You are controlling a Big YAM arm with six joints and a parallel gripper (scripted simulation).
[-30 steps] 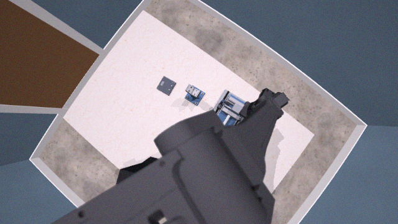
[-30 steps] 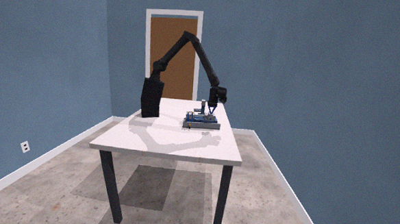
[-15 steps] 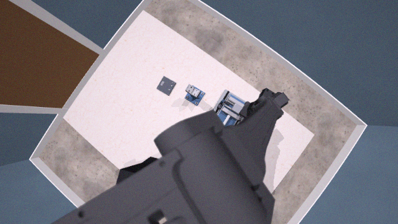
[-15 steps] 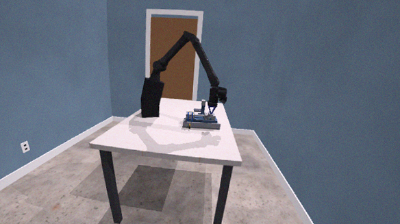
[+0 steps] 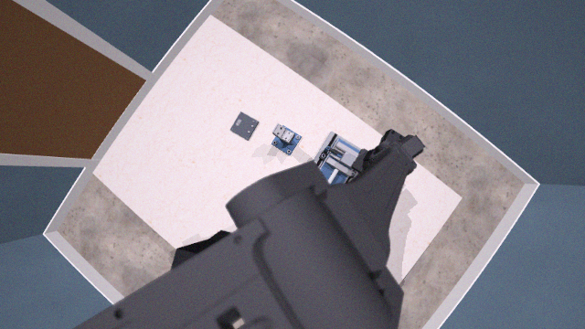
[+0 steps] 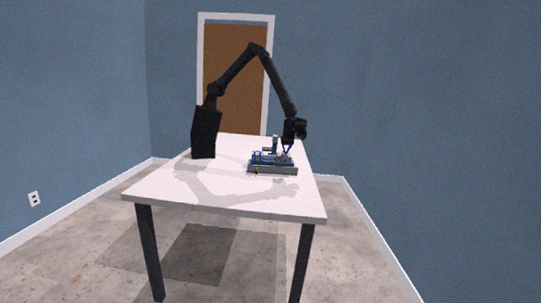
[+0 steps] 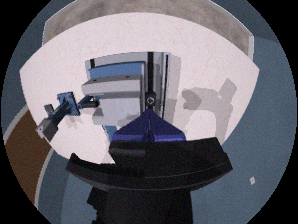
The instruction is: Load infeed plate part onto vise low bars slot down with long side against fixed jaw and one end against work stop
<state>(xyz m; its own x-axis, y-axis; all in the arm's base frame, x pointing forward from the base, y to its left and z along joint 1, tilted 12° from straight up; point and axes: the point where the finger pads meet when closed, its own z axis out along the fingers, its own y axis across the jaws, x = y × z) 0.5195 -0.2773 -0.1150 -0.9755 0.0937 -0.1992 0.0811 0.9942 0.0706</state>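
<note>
The part is 40 mm to the left of my hand and 40 mm below it. From my hand the other things lie so: dark square plate (480 mm to the left, 120 mm below, 40 mm behind).
</note>
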